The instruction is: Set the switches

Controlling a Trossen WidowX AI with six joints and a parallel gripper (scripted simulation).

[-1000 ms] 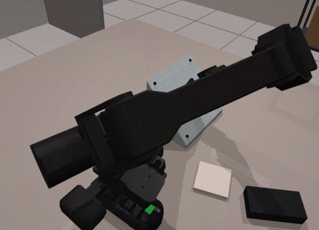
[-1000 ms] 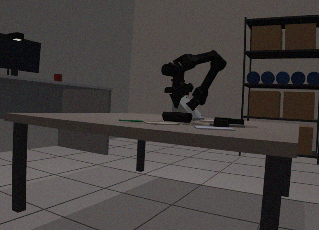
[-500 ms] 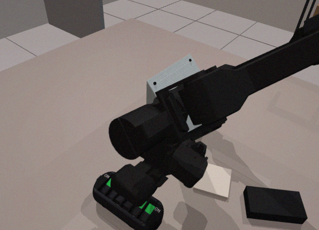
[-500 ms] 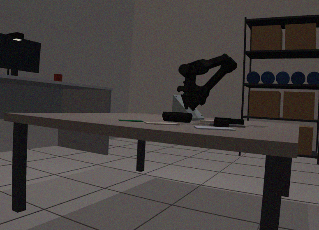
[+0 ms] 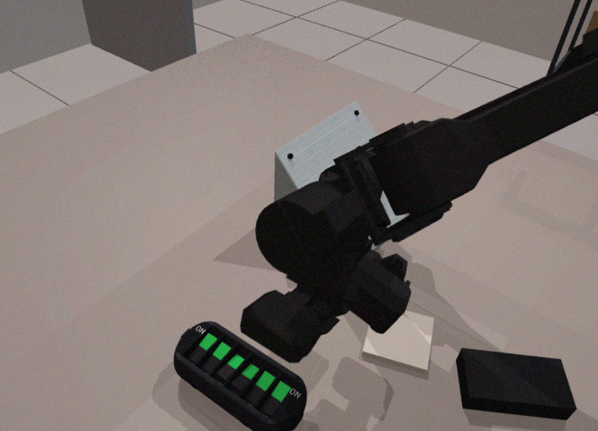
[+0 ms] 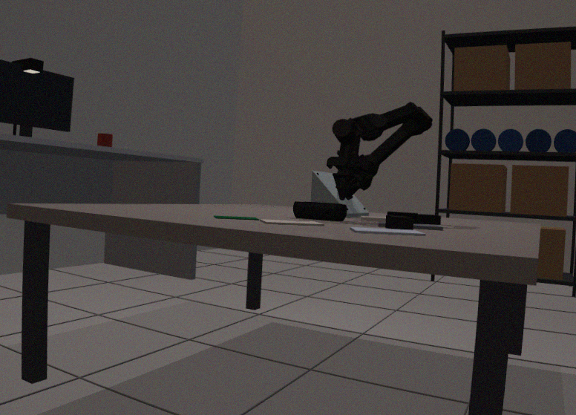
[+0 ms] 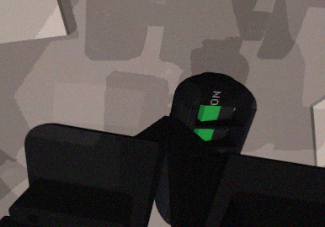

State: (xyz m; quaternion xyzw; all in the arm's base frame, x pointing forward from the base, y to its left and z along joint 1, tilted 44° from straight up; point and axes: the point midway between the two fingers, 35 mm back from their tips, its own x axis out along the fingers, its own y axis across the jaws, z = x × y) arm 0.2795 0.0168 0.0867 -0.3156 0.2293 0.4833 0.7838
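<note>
The beige square tile is 110 mm behind my gripper tip, 70 mm to the left of it and 50 mm below it. Round my gripper tip: black block (210 mm to the left, 120 mm behind, 50 mm below); then pale sheet (340 mm ahead, 190 mm to the left, 60 mm below); then thin green strip (270 mm ahead, 210 mm to the right, 60 mm below).
</note>
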